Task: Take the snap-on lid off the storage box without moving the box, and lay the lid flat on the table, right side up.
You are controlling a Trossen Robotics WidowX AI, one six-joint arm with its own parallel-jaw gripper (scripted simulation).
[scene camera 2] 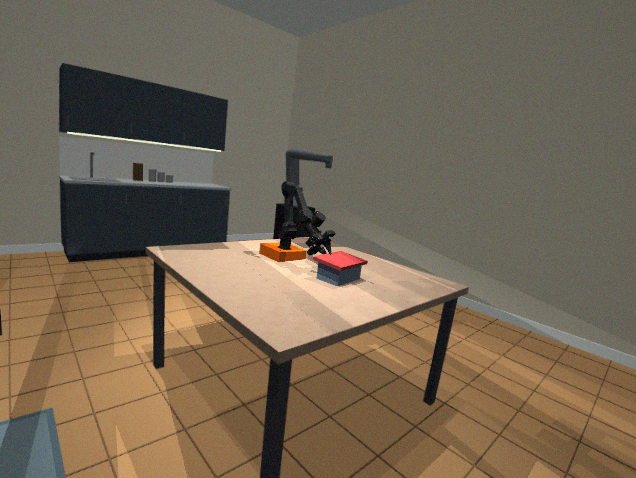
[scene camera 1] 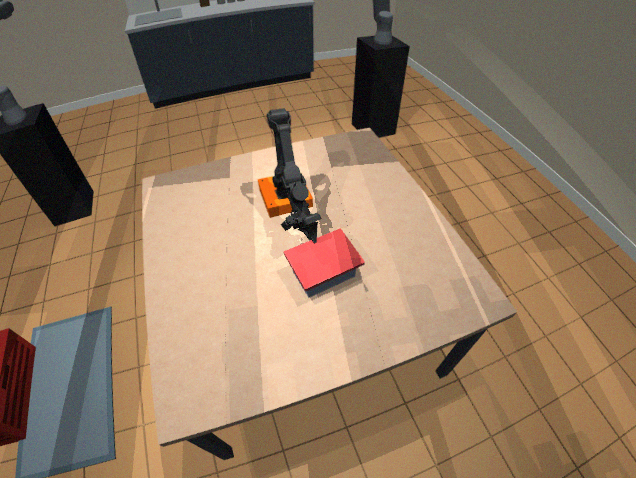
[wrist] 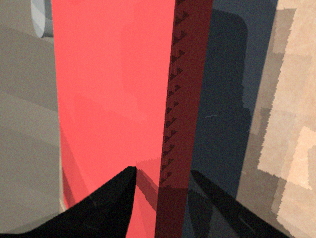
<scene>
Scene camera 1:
my gripper
lid
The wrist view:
my gripper
lid
blue-grey storage box
</scene>
